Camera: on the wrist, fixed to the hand. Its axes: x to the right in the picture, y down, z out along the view.
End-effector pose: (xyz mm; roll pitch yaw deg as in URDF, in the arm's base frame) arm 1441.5 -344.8 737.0 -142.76 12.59 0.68
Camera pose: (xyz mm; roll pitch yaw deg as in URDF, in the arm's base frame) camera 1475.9 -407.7 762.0 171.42 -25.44 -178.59
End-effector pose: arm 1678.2 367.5 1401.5 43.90 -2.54 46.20
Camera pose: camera 1649.8 434.1 1378.5 -15.34 15.22 -136.01
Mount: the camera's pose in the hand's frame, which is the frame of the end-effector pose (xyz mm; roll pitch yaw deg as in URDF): 27.4 31.2 -63.6 29.58 10.60 -172.67
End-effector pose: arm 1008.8 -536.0 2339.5 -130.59 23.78 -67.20
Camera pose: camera 958.0 -592.3 2344.6 157.42 -36.14 116.93
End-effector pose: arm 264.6 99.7 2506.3 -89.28 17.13 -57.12
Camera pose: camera 220.6 51.3 2467.7 114.06 -23.88 134.59
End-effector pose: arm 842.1 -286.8 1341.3 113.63 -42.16 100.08
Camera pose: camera 799.8 -310.5 1399.8 -96.63 43.23 -97.39
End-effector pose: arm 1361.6 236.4 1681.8 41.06 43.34 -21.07
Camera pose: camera 1386.1 296.9 1643.0 -11.10 -30.55 157.18
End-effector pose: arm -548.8 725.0 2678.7 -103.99 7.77 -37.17
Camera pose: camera -570.6 654.6 2660.2 130.95 -17.24 151.76
